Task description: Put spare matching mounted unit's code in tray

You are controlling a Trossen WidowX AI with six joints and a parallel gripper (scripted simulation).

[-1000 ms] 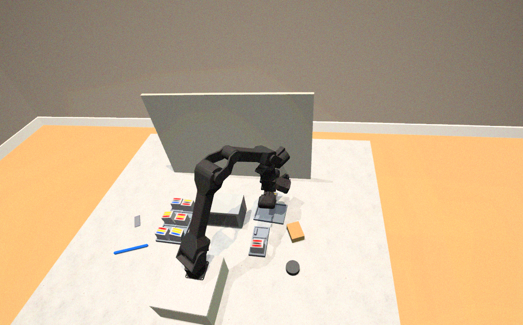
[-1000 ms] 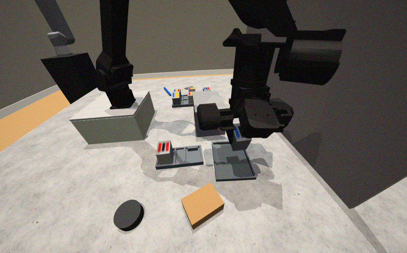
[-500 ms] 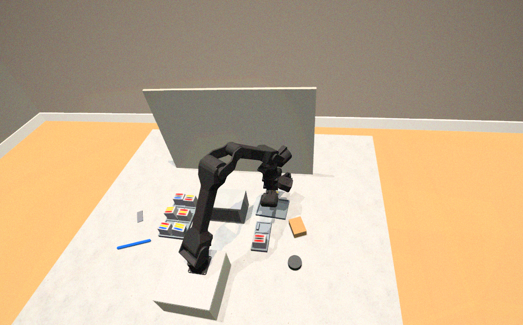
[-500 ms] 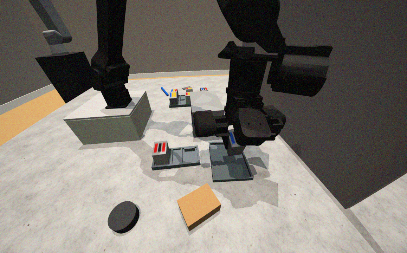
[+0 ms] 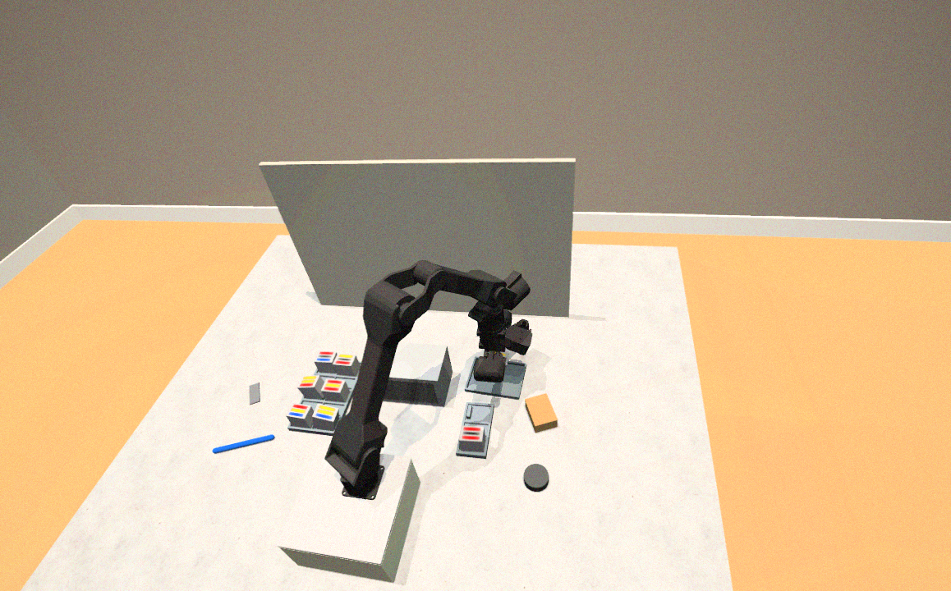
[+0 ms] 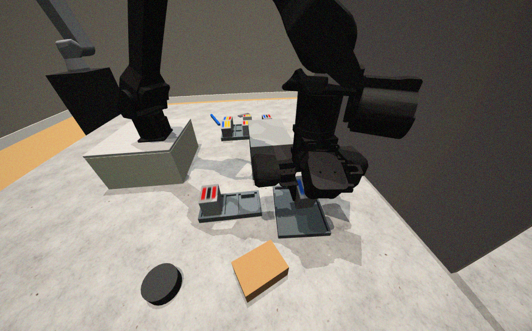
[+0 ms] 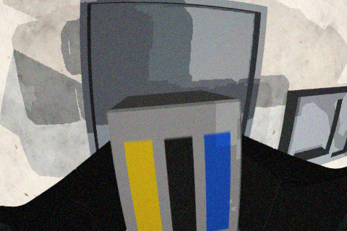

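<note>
The grey tray is 3 cm below my gripper tip. Also, from my gripper tip: spare 3 cm above; dark rack 15 cm behind, 3 cm to the left, 3 cm below; mounted grey unit 5 cm behind, 20 cm to the left, 1 cm above.
</note>
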